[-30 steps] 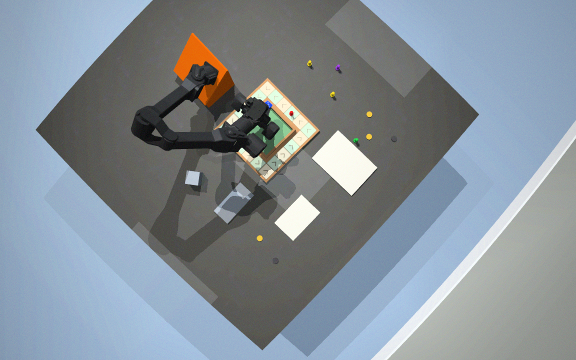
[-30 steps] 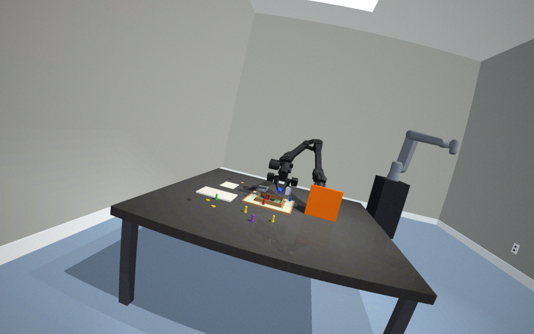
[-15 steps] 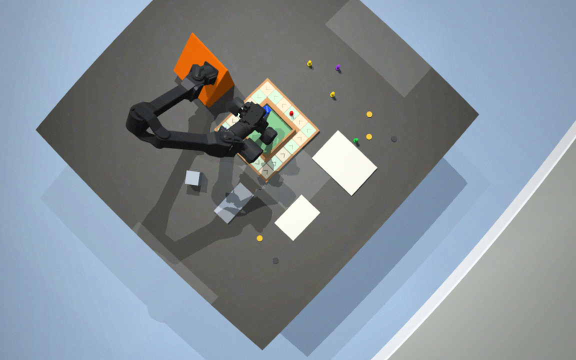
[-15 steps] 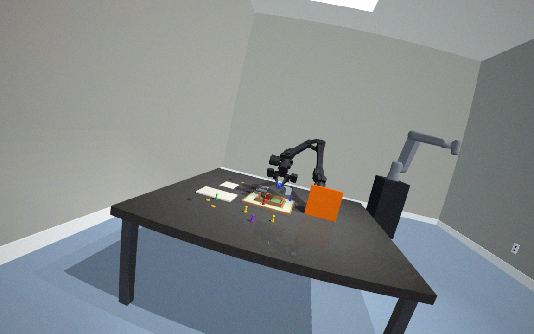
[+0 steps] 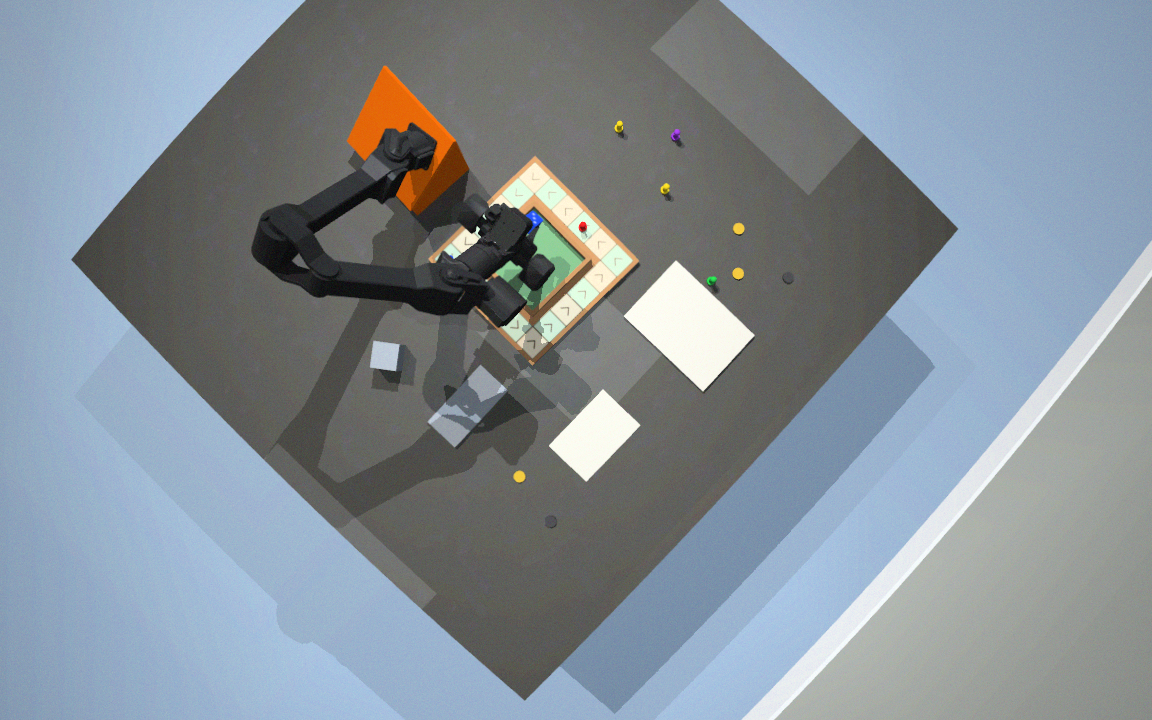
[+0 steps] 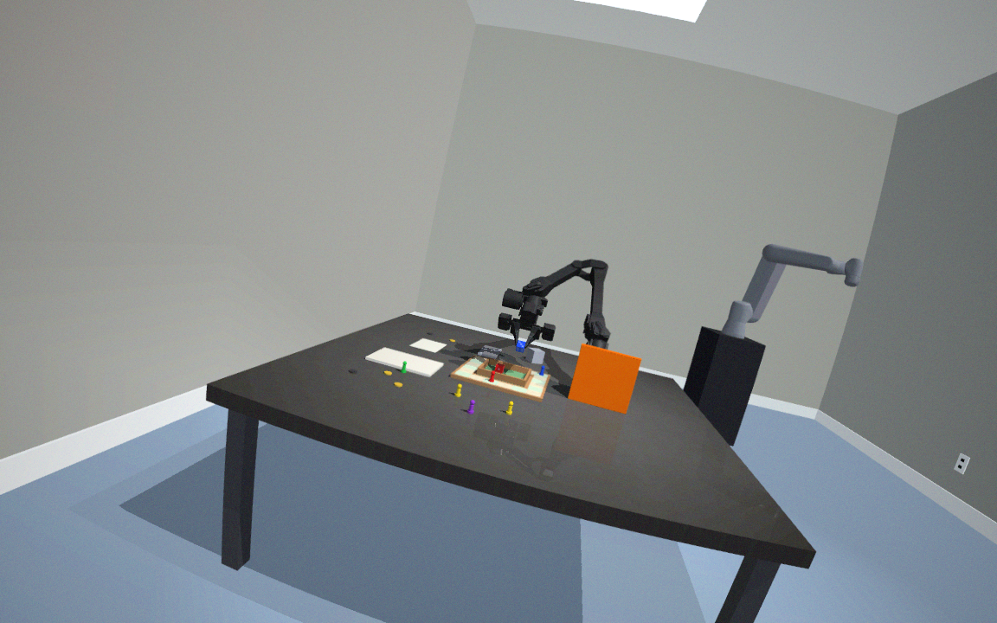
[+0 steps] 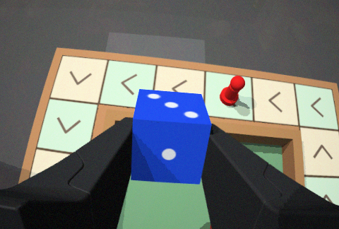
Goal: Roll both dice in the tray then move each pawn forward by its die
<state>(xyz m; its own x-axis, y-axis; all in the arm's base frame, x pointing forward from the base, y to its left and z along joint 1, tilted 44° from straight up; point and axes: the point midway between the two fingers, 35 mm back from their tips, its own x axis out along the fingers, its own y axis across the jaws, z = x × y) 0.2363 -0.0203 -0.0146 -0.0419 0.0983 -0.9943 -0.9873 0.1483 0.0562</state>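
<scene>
My gripper tip is now 6 cm short of the red pawn, 7 cm to the right of it and 10 cm above it. From my gripper tip the other things lie so: green tray: 3 cm ahead, 4 cm to the right, 12 cm below; grey sheet: 11 cm ahead, 34 cm to the right, 12 cm below; blue pawn: 9 cm behind, 14 cm to the right, 10 cm below.
</scene>
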